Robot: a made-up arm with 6 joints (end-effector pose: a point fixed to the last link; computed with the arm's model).
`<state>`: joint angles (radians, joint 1 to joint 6).
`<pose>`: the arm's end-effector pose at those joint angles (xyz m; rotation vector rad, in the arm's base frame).
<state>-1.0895 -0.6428 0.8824 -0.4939 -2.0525 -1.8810</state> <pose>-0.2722 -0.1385 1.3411 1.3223 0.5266 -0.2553</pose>
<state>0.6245 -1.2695 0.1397 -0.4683 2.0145 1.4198</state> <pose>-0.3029 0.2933 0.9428 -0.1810 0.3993 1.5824</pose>
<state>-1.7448 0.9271 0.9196 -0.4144 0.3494 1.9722</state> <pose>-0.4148 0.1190 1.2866 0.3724 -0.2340 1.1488</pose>
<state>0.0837 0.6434 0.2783 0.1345 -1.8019 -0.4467</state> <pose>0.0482 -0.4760 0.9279 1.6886 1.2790 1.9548</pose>
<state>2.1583 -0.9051 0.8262 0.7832 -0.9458 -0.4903</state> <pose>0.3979 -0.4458 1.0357 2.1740 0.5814 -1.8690</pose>
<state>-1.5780 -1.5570 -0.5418 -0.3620 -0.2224 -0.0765</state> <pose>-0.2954 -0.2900 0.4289 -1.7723 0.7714 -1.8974</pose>
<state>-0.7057 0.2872 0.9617 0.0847 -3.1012 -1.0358</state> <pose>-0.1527 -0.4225 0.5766 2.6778 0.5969 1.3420</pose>
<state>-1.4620 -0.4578 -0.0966 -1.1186 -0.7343 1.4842</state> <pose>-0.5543 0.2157 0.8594 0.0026 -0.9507 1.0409</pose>
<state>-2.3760 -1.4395 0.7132 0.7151 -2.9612 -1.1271</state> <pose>0.1028 0.0560 1.1758 -1.2808 2.1556 1.7187</pose>
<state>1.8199 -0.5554 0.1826 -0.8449 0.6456 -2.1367</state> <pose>0.7391 -0.4234 1.1932 1.0263 1.5662 -1.3824</pose>
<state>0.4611 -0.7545 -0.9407 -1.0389 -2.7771 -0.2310</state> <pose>0.1208 -0.3599 0.8376 -2.3312 -1.1762 -0.7082</pose>
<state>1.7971 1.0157 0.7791 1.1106 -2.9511 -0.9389</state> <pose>0.0917 0.0322 0.3387 0.3914 -1.8037 1.1554</pose>
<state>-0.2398 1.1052 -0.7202 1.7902 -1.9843 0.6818</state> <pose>-0.2217 -0.2176 0.3794 -1.0439 -0.6229 1.7756</pose>
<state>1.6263 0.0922 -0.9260 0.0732 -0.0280 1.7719</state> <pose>-0.1704 0.6157 0.8385 -0.1273 -2.7190 -0.7378</pose>
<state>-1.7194 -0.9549 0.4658 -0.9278 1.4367 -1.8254</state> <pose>-0.4447 -0.4336 0.2100 -2.7158 -0.3448 -0.4308</pose>
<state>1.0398 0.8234 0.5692 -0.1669 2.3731 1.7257</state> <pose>-0.3343 0.3425 0.7103 -0.5596 -1.1163 0.7465</pose>
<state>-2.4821 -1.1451 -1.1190 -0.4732 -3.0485 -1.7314</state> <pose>0.2640 0.4525 1.0057 -0.5903 1.7986 -0.6124</pose>
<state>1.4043 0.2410 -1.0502 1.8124 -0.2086 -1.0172</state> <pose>-0.2637 0.4856 0.5689 0.6789 -1.1124 -0.0959</pose>
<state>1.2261 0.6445 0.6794 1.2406 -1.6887 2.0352</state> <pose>0.0660 0.5679 1.0014 -0.1620 1.9206 1.0315</pose>
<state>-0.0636 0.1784 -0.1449 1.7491 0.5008 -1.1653</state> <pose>-0.3604 0.4660 0.8175 0.4060 -0.3284 -0.3749</pose>
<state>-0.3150 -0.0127 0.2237 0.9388 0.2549 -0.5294</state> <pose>-0.1529 0.4534 0.8630 -0.1386 1.1095 -0.5372</pose>
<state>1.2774 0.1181 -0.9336 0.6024 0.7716 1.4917</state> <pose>0.1193 0.4110 0.4712 1.0590 2.8530 -0.3306</pose>
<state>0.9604 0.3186 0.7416 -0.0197 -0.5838 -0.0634</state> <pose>0.2870 -0.2695 1.1588 2.2297 1.6536 0.4828</pose>
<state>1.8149 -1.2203 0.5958 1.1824 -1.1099 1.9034</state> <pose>0.5324 0.3508 0.4856 -1.4910 -1.8468 -0.4369</pose>
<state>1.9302 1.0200 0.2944 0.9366 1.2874 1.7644</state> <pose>0.6259 -0.0860 0.8333 -2.0601 -0.9205 -1.3572</pose>
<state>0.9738 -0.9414 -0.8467 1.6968 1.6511 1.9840</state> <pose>0.1798 -0.1945 0.2608 -2.1863 -1.7704 1.2108</pose>
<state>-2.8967 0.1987 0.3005 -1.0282 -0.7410 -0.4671</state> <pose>-0.3989 -0.0383 0.6082 2.1925 -1.3951 1.4426</pose>
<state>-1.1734 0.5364 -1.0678 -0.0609 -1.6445 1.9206</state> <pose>0.5782 -0.4818 1.1133 1.4448 0.7664 -0.3740</pose>
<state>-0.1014 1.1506 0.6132 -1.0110 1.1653 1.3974</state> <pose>-0.3367 -0.1763 1.1629 1.2843 -1.2883 0.4269</pose>
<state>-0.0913 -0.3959 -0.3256 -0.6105 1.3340 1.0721</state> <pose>-0.4429 -0.1838 0.7919 0.7497 -1.1091 2.0694</pose>
